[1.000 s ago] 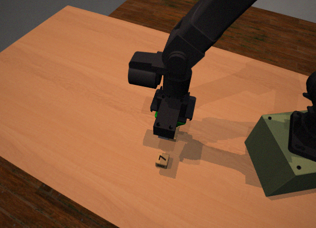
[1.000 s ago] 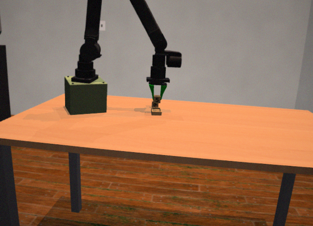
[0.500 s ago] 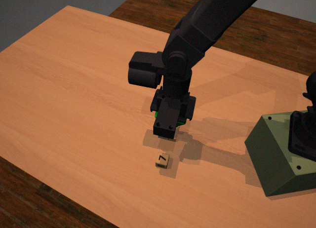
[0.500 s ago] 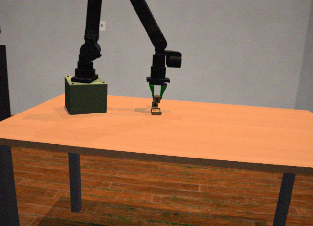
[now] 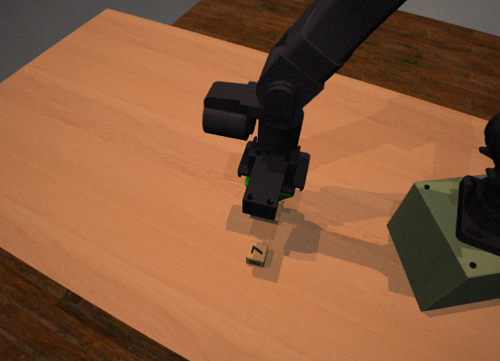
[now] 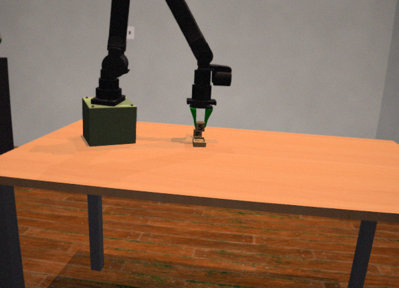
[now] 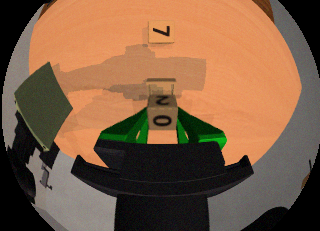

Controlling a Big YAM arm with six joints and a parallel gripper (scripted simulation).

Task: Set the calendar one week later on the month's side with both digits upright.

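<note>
My hand is 6 cm above the tray and 2 cm to the left of it.
</note>
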